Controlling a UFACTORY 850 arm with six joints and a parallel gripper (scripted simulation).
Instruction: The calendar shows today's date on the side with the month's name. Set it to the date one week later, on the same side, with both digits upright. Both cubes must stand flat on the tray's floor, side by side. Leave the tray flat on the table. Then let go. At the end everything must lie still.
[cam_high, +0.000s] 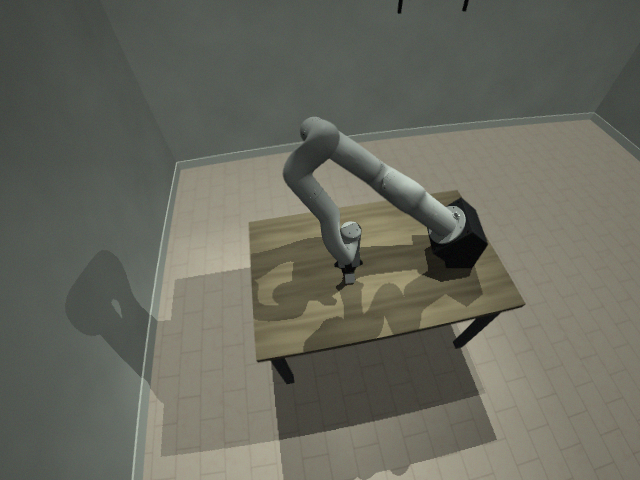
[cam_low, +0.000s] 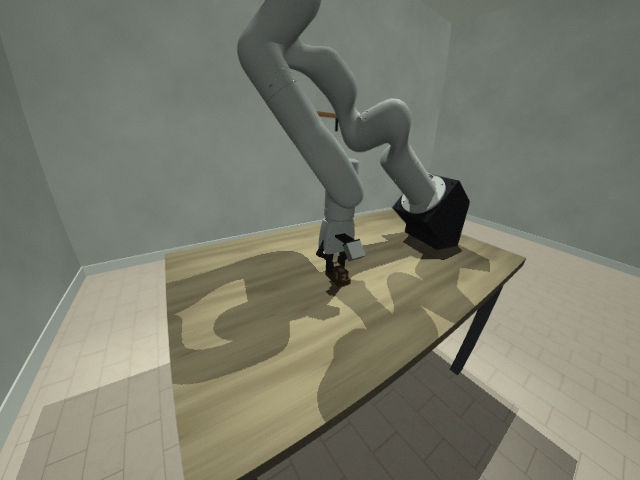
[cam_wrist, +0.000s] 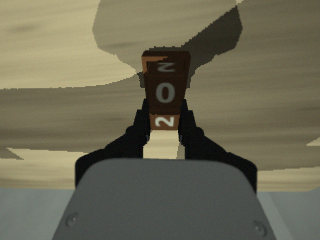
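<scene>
My gripper is now 2 cm to the right of the brown tray and 3 cm above it. Round my hand: brown digit cube 3 cm to the left, 1 cm below.
</scene>
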